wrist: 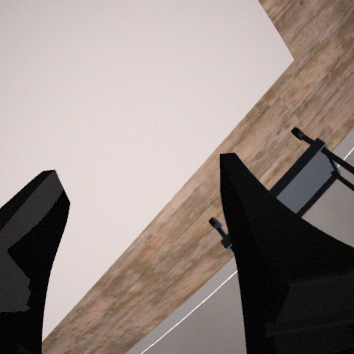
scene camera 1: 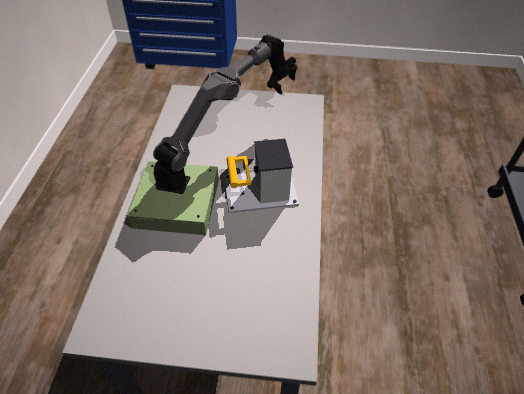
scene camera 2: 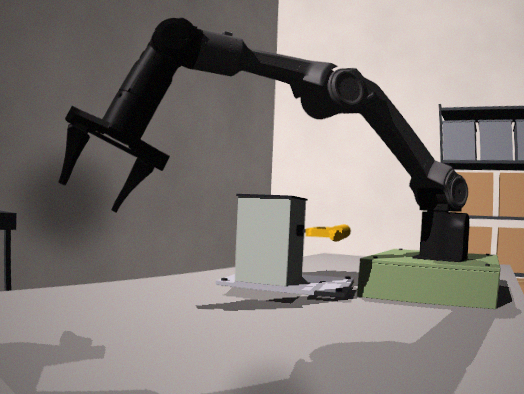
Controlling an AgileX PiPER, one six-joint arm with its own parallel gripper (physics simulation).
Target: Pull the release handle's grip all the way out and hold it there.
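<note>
The release handle's yellow grip (scene camera 1: 233,172) (scene camera 2: 341,232) sticks out from the side of a grey-green box with a dark lid (scene camera 1: 274,182) (scene camera 2: 262,241), on the side facing the robot's base. A short dark part shows between the grip and the box. The box stands on a light base plate (scene camera 1: 260,205) (scene camera 2: 227,282) with screws at its corners. My gripper (scene camera 1: 287,84) (scene camera 2: 88,197) (wrist: 137,180) is open and empty. It hangs high over the far end of the table, beyond the box and well away from the grip. The handle does not show in the wrist view.
The arm stands on a green block (scene camera 1: 170,225) (scene camera 2: 430,285) close beside the handle, on the light table (scene camera 1: 210,300) (scene camera 2: 150,320) (wrist: 125,100). A blue drawer cabinet (scene camera 1: 180,27) stands behind the table. A dark-framed cart (wrist: 304,182) is off to the side. A shelf rack (scene camera 2: 480,164) stands behind the arm.
</note>
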